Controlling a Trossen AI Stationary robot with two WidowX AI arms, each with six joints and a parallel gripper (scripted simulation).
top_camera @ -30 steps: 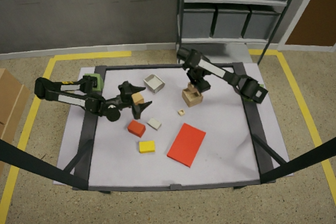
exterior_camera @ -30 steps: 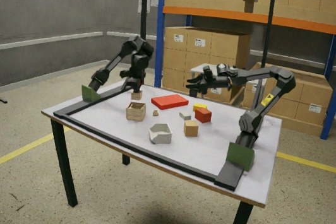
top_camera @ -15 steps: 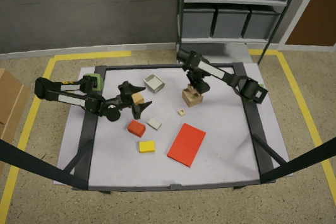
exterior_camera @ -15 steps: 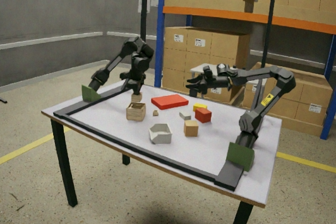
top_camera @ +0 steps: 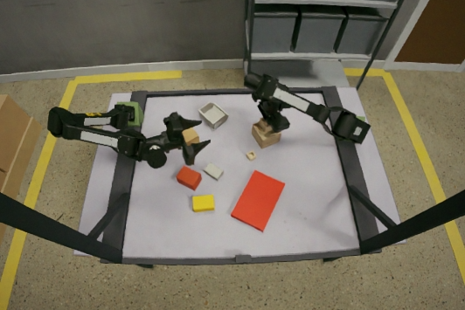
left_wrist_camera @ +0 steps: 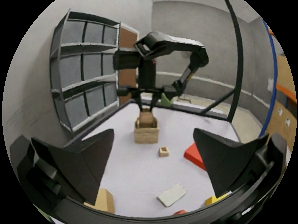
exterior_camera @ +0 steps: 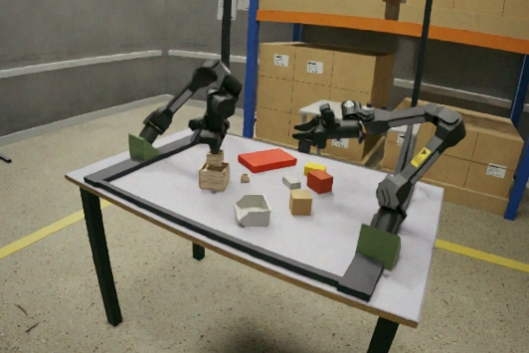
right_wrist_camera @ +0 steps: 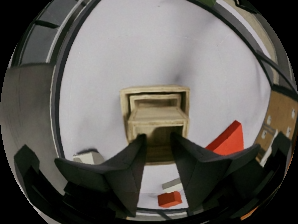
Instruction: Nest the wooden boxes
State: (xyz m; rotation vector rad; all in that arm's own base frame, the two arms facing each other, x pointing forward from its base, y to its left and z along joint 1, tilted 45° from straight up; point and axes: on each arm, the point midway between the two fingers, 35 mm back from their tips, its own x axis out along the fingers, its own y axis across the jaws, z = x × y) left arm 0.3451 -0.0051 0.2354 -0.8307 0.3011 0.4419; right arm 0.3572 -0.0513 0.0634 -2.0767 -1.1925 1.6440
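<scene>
My right hand is 130 mm above the tiny wooden box, 100 mm past it and 50 mm to the right of it. From my right hand the other things lie so: grey block: 200 mm to the left, 180 mm behind, 130 mm below; flat red slab: 280 mm behind, 130 mm below, 20 mm to the left; white open box: 230 mm to the left, 110 mm below, 80 mm ahead.
</scene>
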